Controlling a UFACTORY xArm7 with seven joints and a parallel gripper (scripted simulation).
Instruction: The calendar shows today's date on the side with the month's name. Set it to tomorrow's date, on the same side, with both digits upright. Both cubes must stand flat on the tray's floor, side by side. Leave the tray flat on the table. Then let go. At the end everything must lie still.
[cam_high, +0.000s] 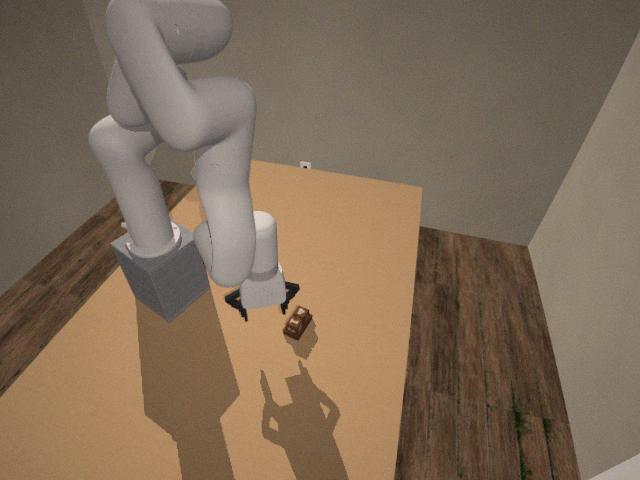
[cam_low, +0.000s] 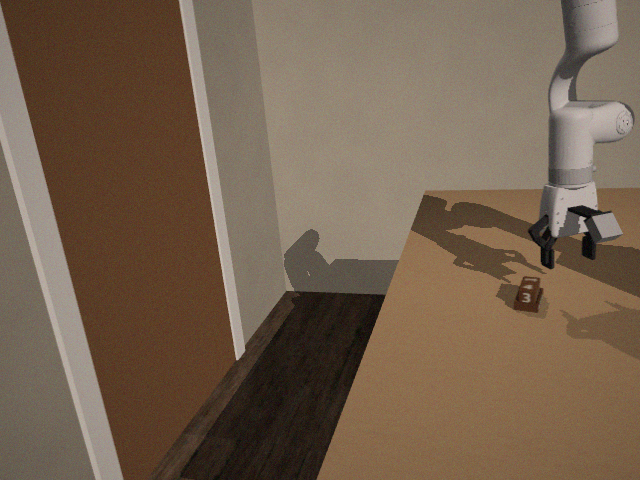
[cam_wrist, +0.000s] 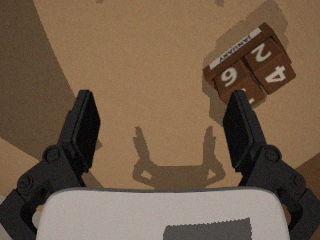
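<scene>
My hand is 70 mm short of the digit cube, 60 mm above it and 30 mm to the right of it. From my hand the other things lie so: brown calendar tray 70 mm below, 70 mm ahead, 40 mm to the left.
</scene>
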